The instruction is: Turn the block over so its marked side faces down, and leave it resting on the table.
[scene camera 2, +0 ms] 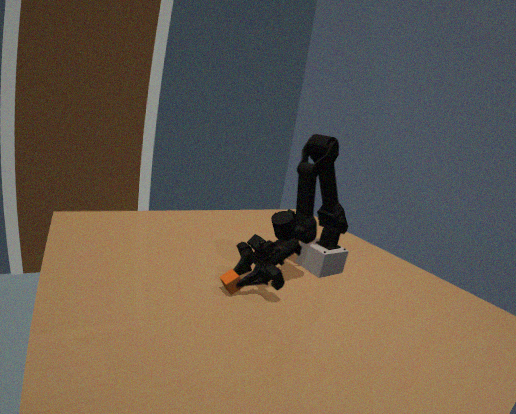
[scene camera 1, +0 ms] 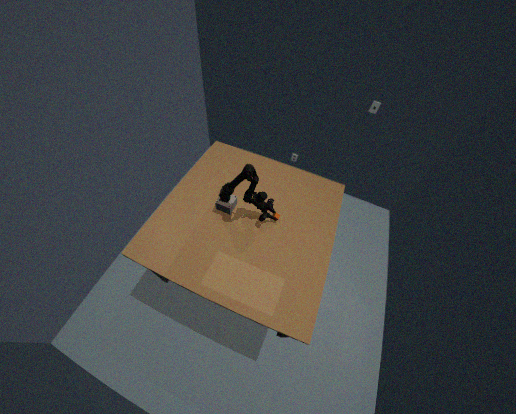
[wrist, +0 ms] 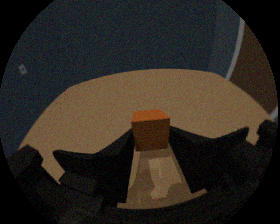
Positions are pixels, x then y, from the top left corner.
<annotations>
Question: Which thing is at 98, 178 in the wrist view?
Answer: My gripper.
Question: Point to an orange block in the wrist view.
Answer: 151, 129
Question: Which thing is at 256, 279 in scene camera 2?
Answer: My gripper.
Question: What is my gripper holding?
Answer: An orange block.
</annotations>
